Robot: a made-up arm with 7 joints.
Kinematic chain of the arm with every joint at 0, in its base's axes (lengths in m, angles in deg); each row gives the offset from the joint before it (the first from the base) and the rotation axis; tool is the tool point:
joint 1: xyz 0 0 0.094 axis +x
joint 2: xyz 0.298 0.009 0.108 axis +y
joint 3: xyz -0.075 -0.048 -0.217 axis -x
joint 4: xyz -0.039 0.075 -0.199 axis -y
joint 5: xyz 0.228 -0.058 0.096 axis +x
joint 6: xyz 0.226 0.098 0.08 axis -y
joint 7: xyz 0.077 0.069 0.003 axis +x
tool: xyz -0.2 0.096 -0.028
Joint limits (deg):
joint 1: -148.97..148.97
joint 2: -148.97..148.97
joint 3: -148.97..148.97
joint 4: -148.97..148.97
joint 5: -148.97..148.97
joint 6: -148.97..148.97
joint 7: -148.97..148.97
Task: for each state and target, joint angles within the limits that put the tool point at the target. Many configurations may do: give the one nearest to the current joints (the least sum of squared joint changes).
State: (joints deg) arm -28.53 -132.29 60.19 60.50 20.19 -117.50 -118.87
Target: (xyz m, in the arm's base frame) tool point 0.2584 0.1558 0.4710
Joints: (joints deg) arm 7.48 -128.05 61.98 18.38 19.69 -118.50 -124.23
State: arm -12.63 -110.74 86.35 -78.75 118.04 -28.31 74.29
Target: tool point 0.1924 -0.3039 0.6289
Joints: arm -28.26 -109.73 87.86 -68.60 110.37 -27.62 71.74
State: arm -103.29 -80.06 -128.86 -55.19 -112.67 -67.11 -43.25
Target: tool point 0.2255 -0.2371 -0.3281
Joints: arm -116.40 -81.92 -112.70 -65.40 -120.77 -70.73 -36.94
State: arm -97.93 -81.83 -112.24 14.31 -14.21 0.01 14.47
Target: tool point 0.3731 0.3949 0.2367
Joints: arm -110.81 -84.01 -134.35 2.86 0.43 -18.07 26.07
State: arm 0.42 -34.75 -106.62 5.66 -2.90 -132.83 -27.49
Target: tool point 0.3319 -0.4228 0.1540
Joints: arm 8.33 -34.78 -96.68 40.05 0.56 -123.61 -30.98
